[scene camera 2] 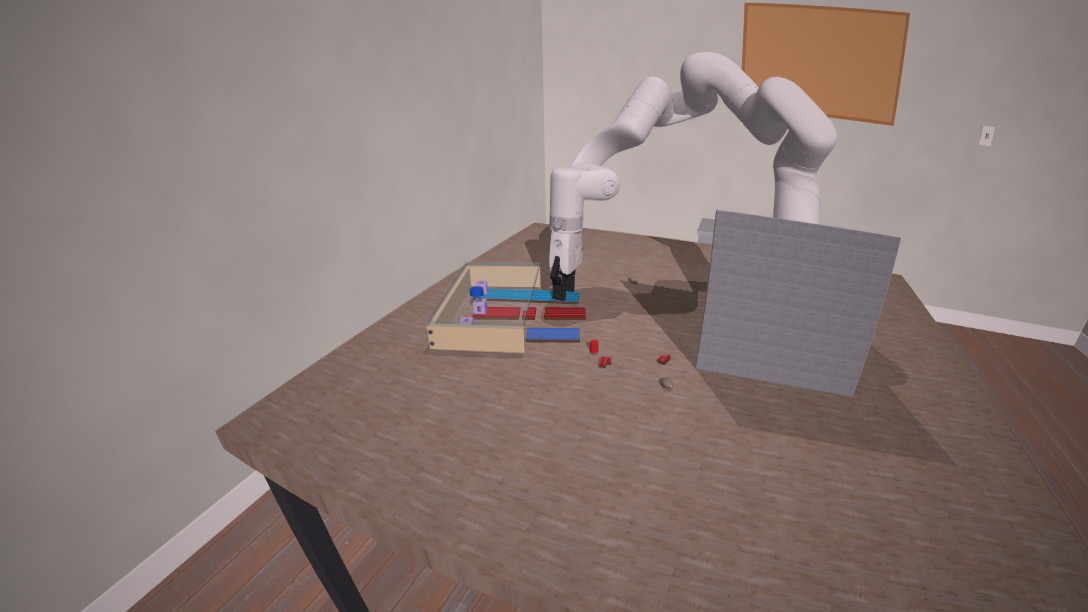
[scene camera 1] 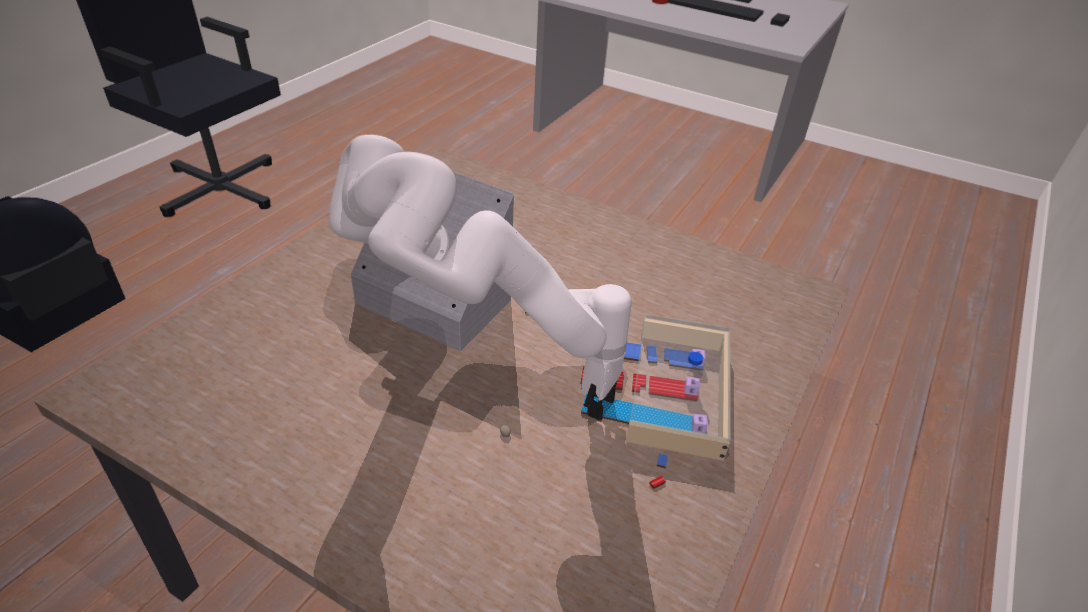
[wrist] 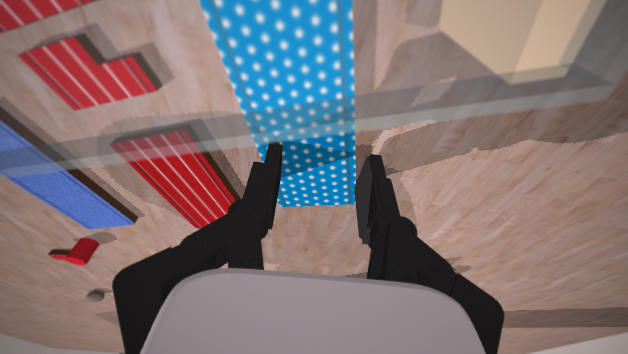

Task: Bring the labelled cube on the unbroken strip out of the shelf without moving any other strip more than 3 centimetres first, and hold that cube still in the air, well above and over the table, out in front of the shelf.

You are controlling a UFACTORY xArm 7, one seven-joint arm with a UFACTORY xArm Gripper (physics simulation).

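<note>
The light blue dotted strip [scene camera 1: 661, 416] [scene camera 2: 532, 295] [wrist: 300, 60] runs unbroken out of the shelf [scene camera 1: 677, 436] [scene camera 2: 479, 338]. A marked pink cube [scene camera 1: 699, 423] [scene camera 2: 481, 285] stands at its inner end, out of sight in the wrist view. My gripper [scene camera 1: 601, 401] [scene camera 2: 563, 290] [wrist: 321, 165] points down outside the open front and is shut on the dotted strip near its outer end, one finger along each edge. The red striped strip [scene camera 1: 669, 386] [scene camera 2: 498, 312] [wrist: 175, 175] has gaps. The darker blue strip [scene camera 1: 677, 356] [scene camera 2: 553, 334] [wrist: 65, 192] also has gaps. Each has a pink cube at its inner end.
A transparent cover spans the shelf; a blue round piece [scene camera 1: 696, 357] [scene camera 2: 476, 291] appears above it. Beside the shelf lie a blue tile [scene camera 1: 661, 459] and a red cylinder [scene camera 1: 657, 481]. Small red pieces [scene camera 2: 604, 361] and a pebble [scene camera 2: 666, 383] lie in front. A grey panel [scene camera 2: 795, 304] stands nearby.
</note>
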